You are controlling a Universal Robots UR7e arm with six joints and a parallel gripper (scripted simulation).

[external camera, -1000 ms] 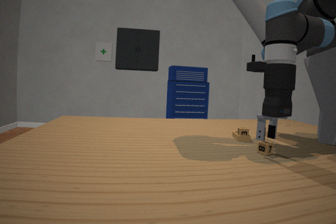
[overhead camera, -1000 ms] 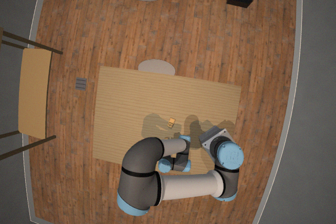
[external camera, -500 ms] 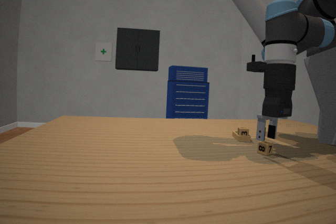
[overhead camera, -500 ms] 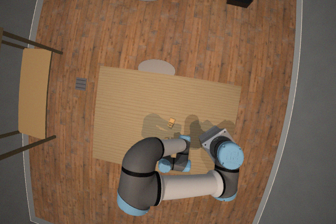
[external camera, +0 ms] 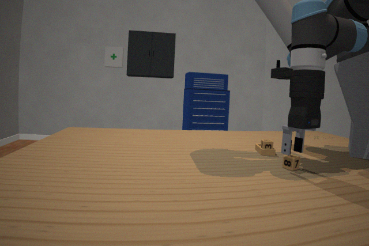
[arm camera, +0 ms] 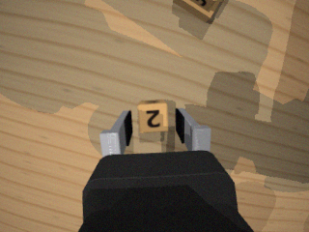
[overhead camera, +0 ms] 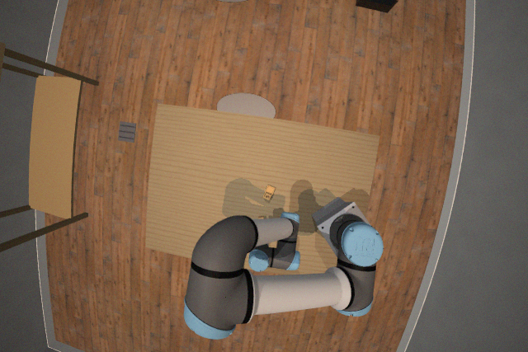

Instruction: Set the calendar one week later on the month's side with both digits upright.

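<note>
Right now my hand is 4 cm above the wooden date cube. Also, from my hand: wooden calendar tray (2 cm behind, 15 cm to the right, 5 cm below).
</note>
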